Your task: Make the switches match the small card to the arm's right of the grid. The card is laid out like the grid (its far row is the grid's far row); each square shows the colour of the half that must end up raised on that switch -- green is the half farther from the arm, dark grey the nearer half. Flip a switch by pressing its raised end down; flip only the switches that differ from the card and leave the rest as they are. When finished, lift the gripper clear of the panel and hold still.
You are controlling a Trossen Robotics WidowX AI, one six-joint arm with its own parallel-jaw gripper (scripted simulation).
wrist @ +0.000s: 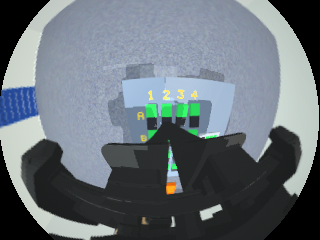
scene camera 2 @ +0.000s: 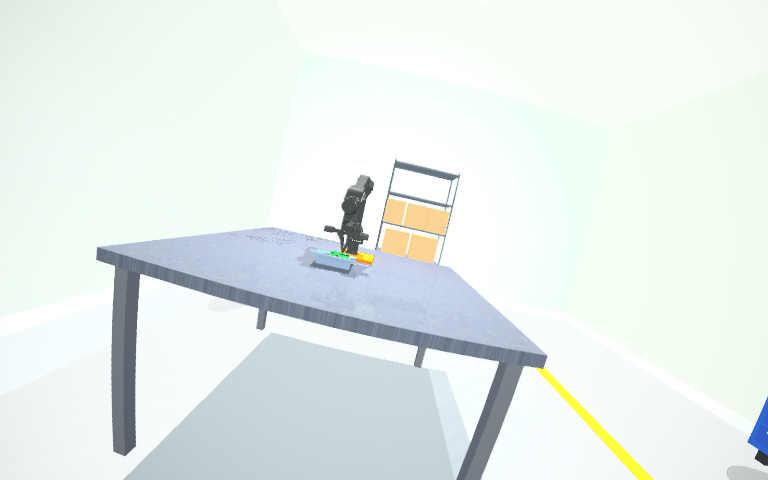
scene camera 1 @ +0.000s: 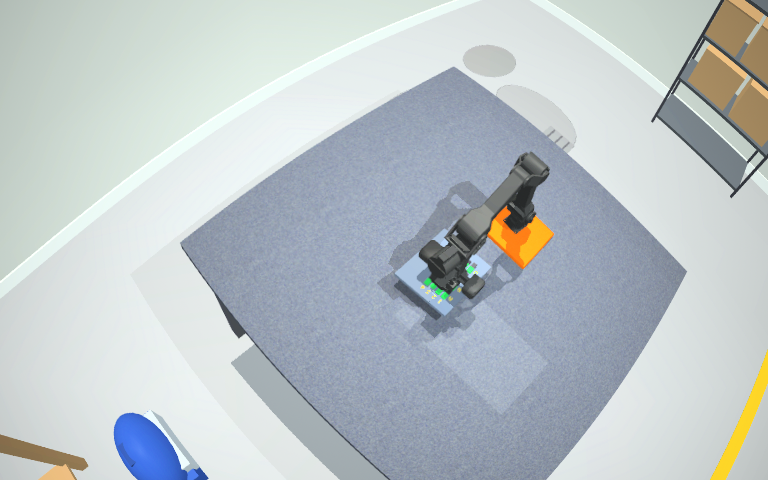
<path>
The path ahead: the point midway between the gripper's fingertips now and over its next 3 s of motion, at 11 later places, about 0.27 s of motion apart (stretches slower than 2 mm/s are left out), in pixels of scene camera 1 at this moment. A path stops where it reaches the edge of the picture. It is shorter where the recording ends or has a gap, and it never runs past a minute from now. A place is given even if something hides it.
My gripper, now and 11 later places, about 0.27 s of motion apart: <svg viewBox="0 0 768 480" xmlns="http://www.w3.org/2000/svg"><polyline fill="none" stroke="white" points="444,285 444,285 443,286 443,286 443,286 443,286 446,281 445,272 436,268 433,271 432,274 432,275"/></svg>
</path>
